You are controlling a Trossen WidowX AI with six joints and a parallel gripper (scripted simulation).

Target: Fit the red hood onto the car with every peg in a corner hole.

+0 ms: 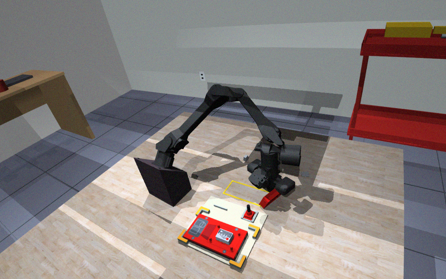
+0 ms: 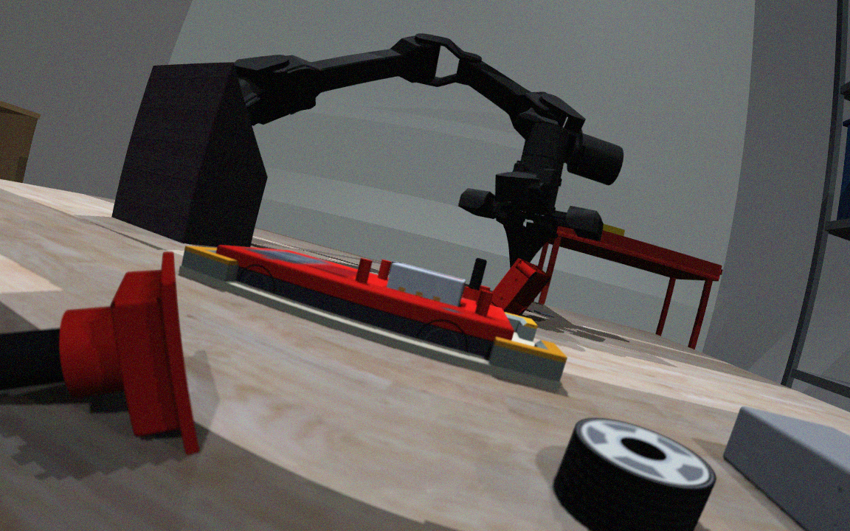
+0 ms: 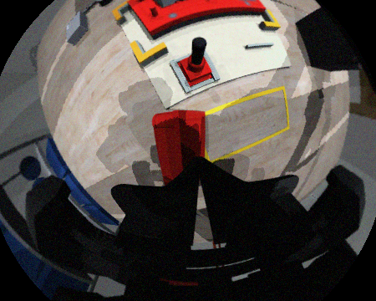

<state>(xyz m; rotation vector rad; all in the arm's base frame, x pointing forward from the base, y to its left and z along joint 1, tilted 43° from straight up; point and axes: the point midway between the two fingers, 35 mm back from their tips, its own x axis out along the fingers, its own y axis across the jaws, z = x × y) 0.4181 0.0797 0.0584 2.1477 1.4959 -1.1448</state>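
Now: the red hood 10 mm ahead of my gripper tip, 10 mm to the right of it and 10 mm below it. Also, from my gripper tip: grey engine block: 90 mm behind, 220 mm to the right, 30 mm below; then black wheel: 10 mm behind, 400 mm to the right, 40 mm below.
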